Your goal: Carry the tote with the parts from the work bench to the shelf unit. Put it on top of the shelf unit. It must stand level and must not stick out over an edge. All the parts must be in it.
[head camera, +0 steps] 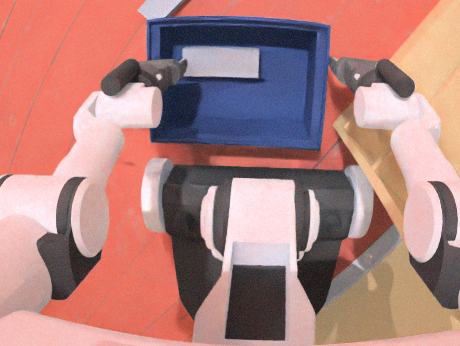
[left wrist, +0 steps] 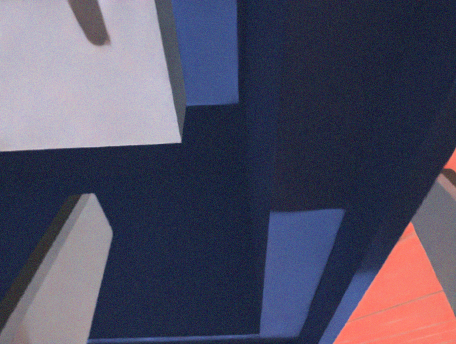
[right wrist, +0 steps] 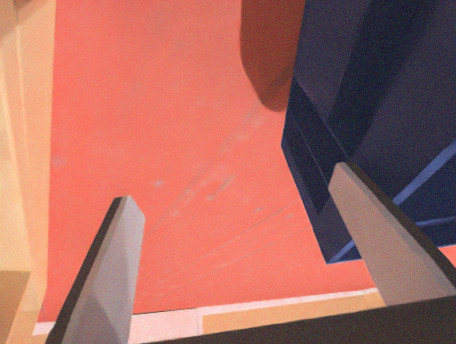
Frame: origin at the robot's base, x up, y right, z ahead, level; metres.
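Seen in the pictures: left gripper, fingertip midpoint: [head camera: 162, 64] [left wrist: 257, 202]; right gripper, fingertip midpoint: [head camera: 352, 62] [right wrist: 234, 191].
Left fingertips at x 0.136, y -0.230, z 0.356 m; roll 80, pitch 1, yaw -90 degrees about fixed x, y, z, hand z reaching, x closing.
A point is followed by its place in that frame.
The blue tote [head camera: 280, 110] {x 0.022, y 0.047, z 0.219 m} [left wrist: 215, 240] {x 0.098, y -0.208, z 0.451 m} [right wrist: 310, 165] {x 0.087, y 0.130, z 0.444 m} lies ahead of the robot's base over the red surface. A pale flat block [head camera: 220, 62] {x 0.072, y -0.103, z 0.349 m} [left wrist: 80, 95] {x 0.072, y -0.155, z 0.356 m} lies inside it, near the far wall. My left gripper [head camera: 184, 65] [left wrist: 257, 202] {x 0.136, y -0.230, z 0.356 m} is open and empty at the tote's left side; in its wrist view one finger shows over the inside, the other beyond the wall. My right gripper [head camera: 332, 61] [right wrist: 234, 191] {x 0.140, y 0.205, z 0.377 m} is open and empty at the tote's right rim; in its wrist view one finger overlaps the tote's corner, the other is outside. Whether the fingers touch the tote cannot be told.
Another pale flat piece [head camera: 162, 7] {x 0.041, y -0.256, z 0.505 m} shows beyond the tote's far left corner, outside the tote. A light wooden structure with compartments stands at the right, and wood [right wrist: 35, 125] {x 0.042, y 0.358, z 0.392 m} also shows at the left of the right wrist view. A grey strip [head camera: 365, 260] {x 0.043, y 0.375, z -0.258 m} lies near the base.
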